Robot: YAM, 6 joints.
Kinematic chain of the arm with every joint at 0, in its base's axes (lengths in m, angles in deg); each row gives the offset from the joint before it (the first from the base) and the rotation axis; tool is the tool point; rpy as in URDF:
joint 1: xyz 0 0 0.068 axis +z
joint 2: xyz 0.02 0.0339 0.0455 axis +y
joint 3: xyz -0.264 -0.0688 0 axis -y
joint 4: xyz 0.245 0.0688 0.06 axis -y
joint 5: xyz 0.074 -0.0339 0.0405 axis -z
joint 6: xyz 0.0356 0 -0.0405 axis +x
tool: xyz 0 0 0 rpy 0 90 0
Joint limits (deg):
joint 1: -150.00..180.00
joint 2: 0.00..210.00
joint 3: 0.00..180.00
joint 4: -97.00..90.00
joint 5: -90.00..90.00
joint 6: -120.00..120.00
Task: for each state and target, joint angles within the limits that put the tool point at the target. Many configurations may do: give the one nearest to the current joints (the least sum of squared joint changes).
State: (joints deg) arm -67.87 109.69 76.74 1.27 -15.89 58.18
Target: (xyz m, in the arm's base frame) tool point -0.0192 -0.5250 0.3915
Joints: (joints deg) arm -92.86 124.42 120.14 14.14 -11.43 58.18
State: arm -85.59 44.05 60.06 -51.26 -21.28 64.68
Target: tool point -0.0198 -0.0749 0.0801
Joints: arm -108.94 60.88 9.03 -44.86 -9.02 64.68
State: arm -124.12 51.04 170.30 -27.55 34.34 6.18
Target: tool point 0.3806 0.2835 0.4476
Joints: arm -145.81 34.46 179.77 -31.93 35.34 6.18
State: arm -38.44 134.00 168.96 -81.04 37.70 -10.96
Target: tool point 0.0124 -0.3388 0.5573
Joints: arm -83.97 121.13 178.18 -68.73 40.77 -10.96
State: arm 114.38 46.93 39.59 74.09 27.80 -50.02
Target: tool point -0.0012 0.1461 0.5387
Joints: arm 97.17 60.07 68.09 69.58 28.61 -50.02
